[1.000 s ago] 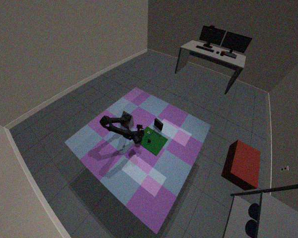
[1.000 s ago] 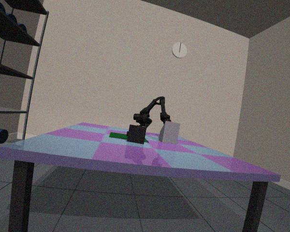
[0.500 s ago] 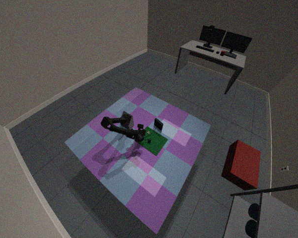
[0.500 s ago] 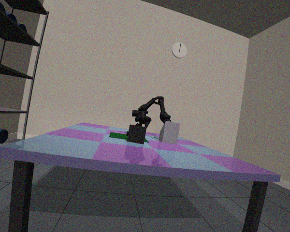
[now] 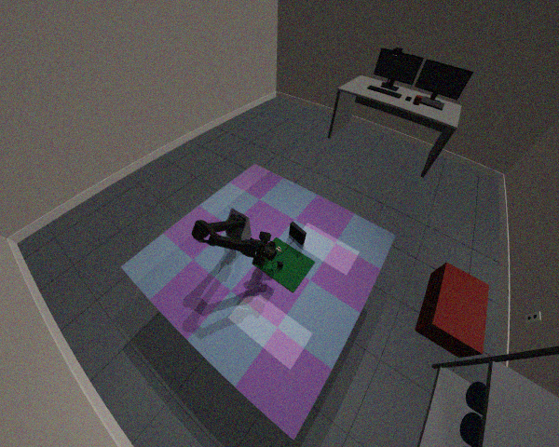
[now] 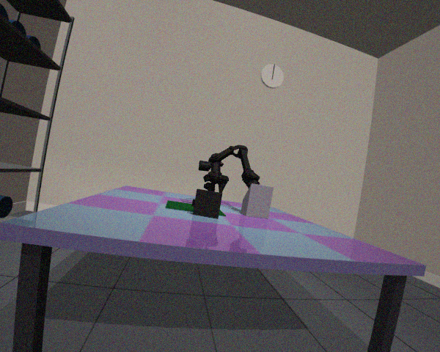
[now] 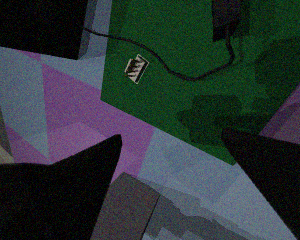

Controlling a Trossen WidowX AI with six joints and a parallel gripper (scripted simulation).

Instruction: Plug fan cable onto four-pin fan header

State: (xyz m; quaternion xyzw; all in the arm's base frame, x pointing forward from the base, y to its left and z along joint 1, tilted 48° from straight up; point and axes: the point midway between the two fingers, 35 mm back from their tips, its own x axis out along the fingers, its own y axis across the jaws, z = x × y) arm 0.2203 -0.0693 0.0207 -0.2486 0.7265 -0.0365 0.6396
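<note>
Right now my gripper tip is 11 cm short of the dark fan plug and 6 cm above it. Also, from my gripper tip: white four-pin fan header 9 cm to the left, 8 cm below, 4 cm ahead; green board 12 cm ahead, 9 cm below, 3 cm to the left; black fan 22 cm to the left, 9 cm ahead, 2 cm below.
</note>
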